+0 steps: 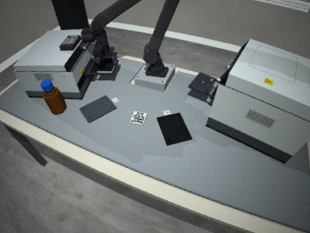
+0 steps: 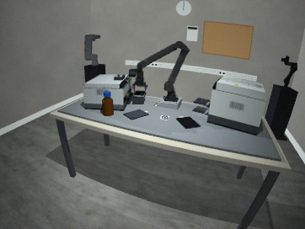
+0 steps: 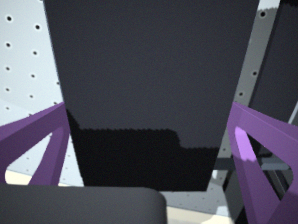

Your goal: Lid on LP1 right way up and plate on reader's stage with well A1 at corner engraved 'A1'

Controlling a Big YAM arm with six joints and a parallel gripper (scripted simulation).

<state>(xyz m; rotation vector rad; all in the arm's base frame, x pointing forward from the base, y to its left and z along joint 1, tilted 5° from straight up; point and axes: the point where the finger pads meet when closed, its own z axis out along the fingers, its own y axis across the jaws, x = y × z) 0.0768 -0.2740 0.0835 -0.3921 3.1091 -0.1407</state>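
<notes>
The lidded plate is right at my hand. Round my hand: label 170 mm ahead, 120 mm to the left, 100 mm below; then white multi-well plate 10 mm below; then LP1 pad 250 mm ahead, 100 mm below, 60 mm to the left.
</notes>
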